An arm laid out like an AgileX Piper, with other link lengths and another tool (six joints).
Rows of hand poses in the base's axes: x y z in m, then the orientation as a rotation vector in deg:
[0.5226 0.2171 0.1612 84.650 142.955 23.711]
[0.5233 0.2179 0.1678 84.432 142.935 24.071]
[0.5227 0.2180 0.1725 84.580 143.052 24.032]
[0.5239 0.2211 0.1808 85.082 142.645 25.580]
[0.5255 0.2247 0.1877 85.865 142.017 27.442]
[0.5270 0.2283 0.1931 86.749 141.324 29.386]
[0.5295 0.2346 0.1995 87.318 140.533 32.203]
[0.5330 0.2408 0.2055 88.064 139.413 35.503]
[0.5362 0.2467 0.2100 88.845 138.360 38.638]
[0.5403 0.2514 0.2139 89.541 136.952 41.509]
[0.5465 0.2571 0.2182 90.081 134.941 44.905]
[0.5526 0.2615 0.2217 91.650 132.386 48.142]
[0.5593 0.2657 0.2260 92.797 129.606 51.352]
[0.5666 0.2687 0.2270 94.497 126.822 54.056]
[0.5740 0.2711 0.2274 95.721 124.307 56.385]
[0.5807 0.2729 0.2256 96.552 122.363 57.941]
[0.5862 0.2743 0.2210 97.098 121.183 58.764]
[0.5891 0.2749 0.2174 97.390 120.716 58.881]
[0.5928 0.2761 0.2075 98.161 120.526 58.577]
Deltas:
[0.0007 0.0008 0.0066 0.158 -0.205 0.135]
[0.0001 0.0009 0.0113 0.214 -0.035 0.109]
[0.0013 0.0040 0.0196 1.241 -0.436 -0.189]
[0.0029 0.0076 0.0265 2.500 -0.912 -0.697]
[0.0044 0.0112 0.0319 3.836 -1.380 -1.273]
[0.0069 0.0175 0.0383 5.634 -2.222 -1.646]
[0.0104 0.0237 0.0443 7.741 -3.255 -2.200]
[0.0136 0.0296 0.0488 9.798 -4.134 -2.748]
[0.0177 0.0343 0.0527 11.593 -5.227 -3.435]
[0.0239 0.0400 0.0570 13.598 -6.865 -4.259]
[0.0300 0.0444 0.0605 15.725 -8.253 -5.853]
[0.0367 0.0486 0.0648 17.728 -9.951 -7.343]
[0.0440 0.0516 0.0658 19.595 -11.216 -9.160]
[0.0514 0.0540 0.0662 21.160 -12.464 -10.663]
[0.0581 0.0558 0.0644 22.192 -13.445 -11.801]
[0.0636 0.0572 0.0598 22.753 -13.996 -12.529]
[0.0665 0.0578 0.0562 22.849 -14.156 -12.882]
[0.0702 0.0590 0.0463 22.820 -13.810 -13.382]

